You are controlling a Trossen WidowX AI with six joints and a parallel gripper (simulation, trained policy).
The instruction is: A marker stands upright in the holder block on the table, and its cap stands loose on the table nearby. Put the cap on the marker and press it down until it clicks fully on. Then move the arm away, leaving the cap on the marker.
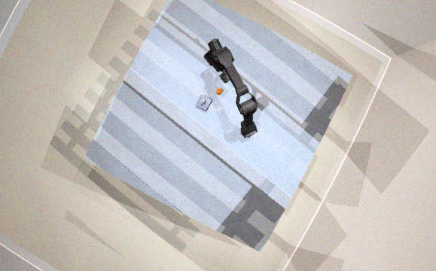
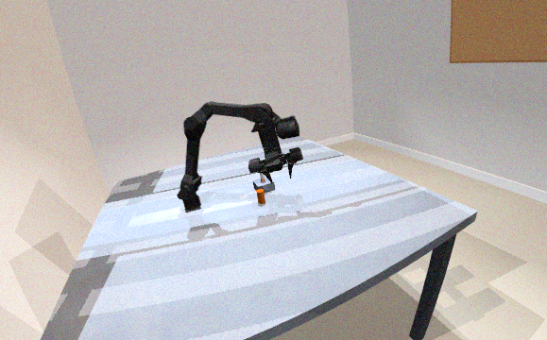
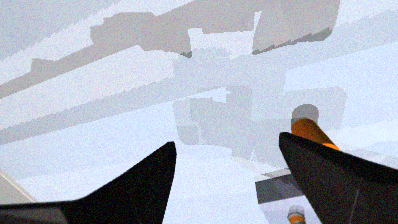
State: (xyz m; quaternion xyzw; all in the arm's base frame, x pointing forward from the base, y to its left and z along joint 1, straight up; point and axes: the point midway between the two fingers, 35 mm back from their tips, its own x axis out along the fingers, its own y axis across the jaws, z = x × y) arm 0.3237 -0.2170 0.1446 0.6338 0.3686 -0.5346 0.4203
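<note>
Right now the orange cap is 9 cm to the left of my gripper tip, 8 cm below it and 6 cm behind it. The rest, counted from my gripper tip: holder block 19 cm to the left, 9 cm below, 1 cm behind.
</note>
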